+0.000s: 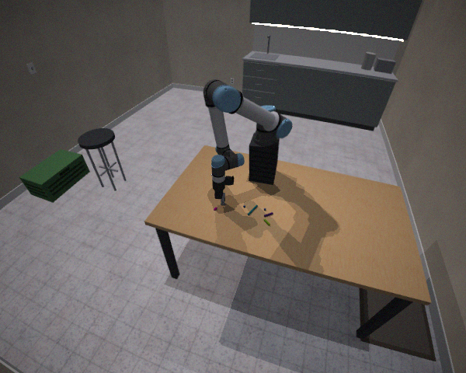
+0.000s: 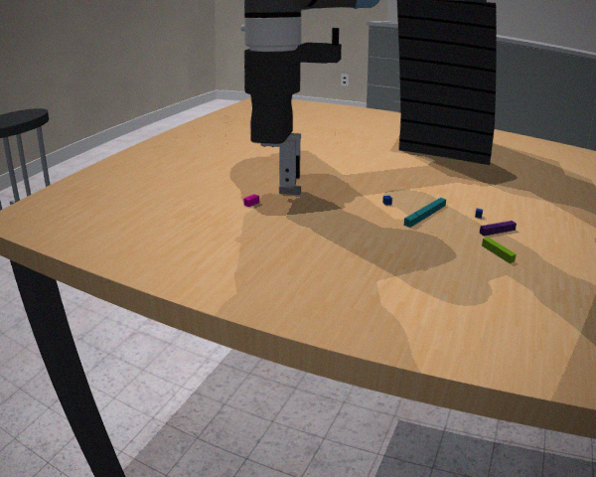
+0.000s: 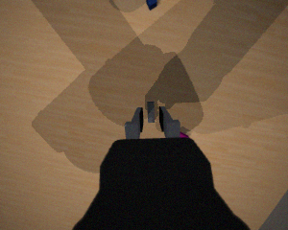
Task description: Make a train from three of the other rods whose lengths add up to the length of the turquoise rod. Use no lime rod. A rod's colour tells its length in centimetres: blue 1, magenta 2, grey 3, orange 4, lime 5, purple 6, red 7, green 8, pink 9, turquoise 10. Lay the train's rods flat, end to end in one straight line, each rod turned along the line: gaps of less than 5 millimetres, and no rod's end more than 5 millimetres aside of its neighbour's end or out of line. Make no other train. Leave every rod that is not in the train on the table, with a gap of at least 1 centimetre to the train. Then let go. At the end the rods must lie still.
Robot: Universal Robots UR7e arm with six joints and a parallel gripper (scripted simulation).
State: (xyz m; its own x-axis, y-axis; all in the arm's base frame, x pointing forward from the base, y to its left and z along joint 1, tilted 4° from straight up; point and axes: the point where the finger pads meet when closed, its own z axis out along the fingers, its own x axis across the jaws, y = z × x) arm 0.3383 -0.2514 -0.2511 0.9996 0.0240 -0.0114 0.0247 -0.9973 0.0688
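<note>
Right now my hand is 3 cm above the grey rod. From my hand the other things lie so: turquoise rod 3 cm ahead, 19 cm to the left, 3 cm below; then purple rod 5 cm ahead, 29 cm to the left, 3 cm below; then magenta rod 5 cm ahead, 4 cm to the right, 3 cm below.
</note>
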